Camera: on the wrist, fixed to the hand. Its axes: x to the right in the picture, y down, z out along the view.
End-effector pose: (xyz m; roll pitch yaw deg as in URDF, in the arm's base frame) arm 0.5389 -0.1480 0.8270 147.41 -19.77 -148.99
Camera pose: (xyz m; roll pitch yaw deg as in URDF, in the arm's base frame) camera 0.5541 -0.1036 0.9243 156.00 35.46 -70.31
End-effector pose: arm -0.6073 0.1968 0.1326 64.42 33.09 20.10
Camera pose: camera -0.6203 0.2977 0.1688 -55.65 44.47 -115.64
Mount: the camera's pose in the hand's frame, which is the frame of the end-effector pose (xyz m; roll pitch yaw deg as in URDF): -0.0009 0.0813 -0.0711 -1.28 -4.32 -92.63
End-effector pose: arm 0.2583 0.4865 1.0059 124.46 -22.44 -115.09
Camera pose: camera 0.2874 0.5190 1.1047 141.91 54.68 -54.91
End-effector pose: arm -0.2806 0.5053 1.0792 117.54 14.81 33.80
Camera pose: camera -0.2732 0.5409 1.1809 -143.64 61.15 159.11
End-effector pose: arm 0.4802 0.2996 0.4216 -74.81 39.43 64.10
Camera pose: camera 0.4955 0.2228 0.3472 -77.83 -51.89 46.34
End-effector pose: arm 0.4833 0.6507 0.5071 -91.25 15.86 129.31
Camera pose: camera 0.5540 0.6793 0.4307 -113.66 -75.67 152.39
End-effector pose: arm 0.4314 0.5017 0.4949 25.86 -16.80 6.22
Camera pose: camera 0.4275 0.6061 0.4673 15.55 21.36 -79.95
